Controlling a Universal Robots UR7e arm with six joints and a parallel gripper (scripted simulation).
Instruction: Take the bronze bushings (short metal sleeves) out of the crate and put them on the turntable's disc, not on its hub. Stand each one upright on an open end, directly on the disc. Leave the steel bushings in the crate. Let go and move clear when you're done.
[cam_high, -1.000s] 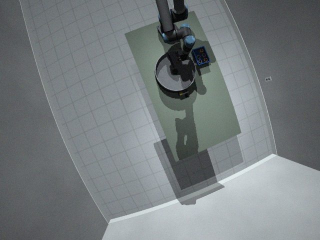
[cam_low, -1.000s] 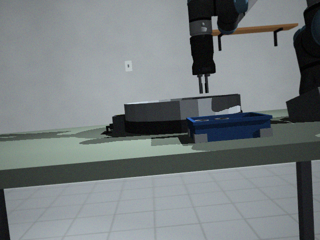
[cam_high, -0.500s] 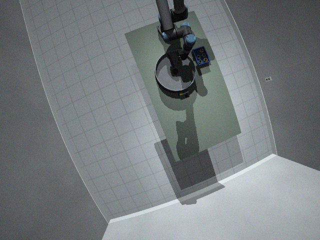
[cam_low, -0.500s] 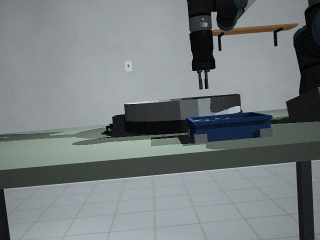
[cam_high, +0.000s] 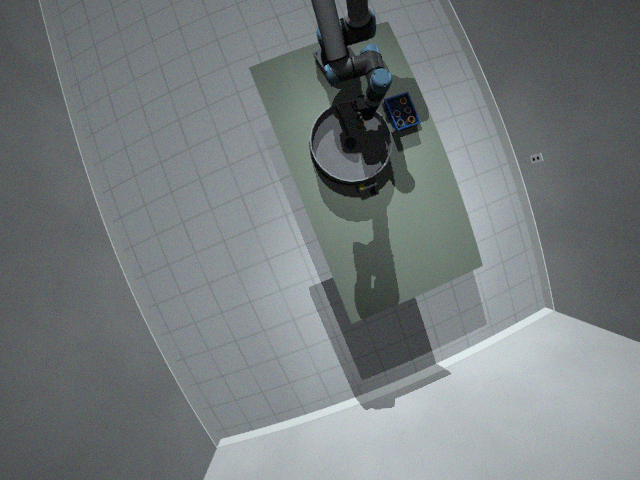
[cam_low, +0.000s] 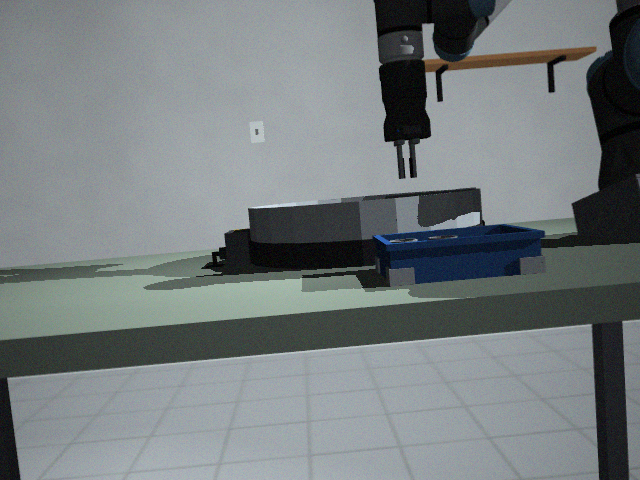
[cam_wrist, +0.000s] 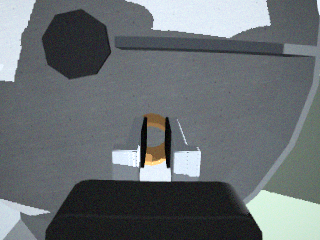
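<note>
Right now the crate is 280 mm to the left of my hand, 120 mm below it and 50 mm behind it. From my hand the other things lie so: turntable disc 90 mm below, 80 mm ahead, 50 mm to the right.
</note>
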